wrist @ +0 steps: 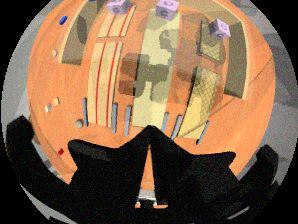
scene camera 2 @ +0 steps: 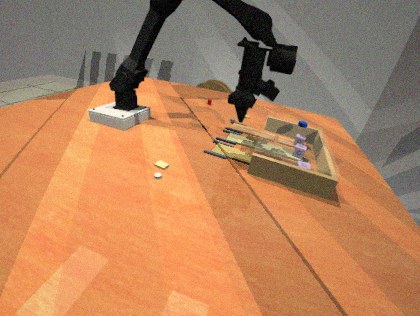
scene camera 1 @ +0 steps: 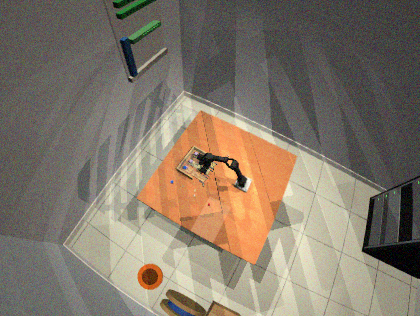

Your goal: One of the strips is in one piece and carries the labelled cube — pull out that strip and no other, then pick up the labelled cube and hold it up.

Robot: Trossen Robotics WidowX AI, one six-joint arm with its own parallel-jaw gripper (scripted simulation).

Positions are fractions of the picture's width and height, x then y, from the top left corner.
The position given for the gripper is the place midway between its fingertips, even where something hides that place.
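Gripper (scene camera 2: 0.57,0.39), (wrist: 0.51,0.57): shut, holding nothing.
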